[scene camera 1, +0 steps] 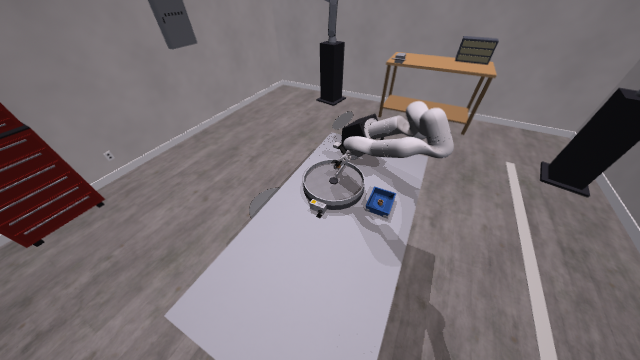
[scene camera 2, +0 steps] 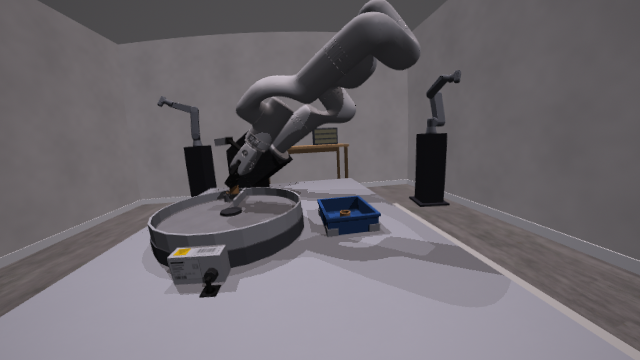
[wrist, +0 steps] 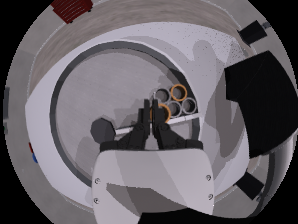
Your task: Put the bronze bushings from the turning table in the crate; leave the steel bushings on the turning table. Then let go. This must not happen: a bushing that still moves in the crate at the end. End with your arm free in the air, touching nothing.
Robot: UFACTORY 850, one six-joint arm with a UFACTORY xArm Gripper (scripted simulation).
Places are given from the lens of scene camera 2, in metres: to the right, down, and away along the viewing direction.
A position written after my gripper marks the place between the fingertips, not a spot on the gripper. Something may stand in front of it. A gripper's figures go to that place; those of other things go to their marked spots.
my gripper [scene camera 2: 228, 185]: -0.32, 0.02, 0.69
blue crate [scene camera 2: 364, 218]: 0.12, 0.10, 0.54
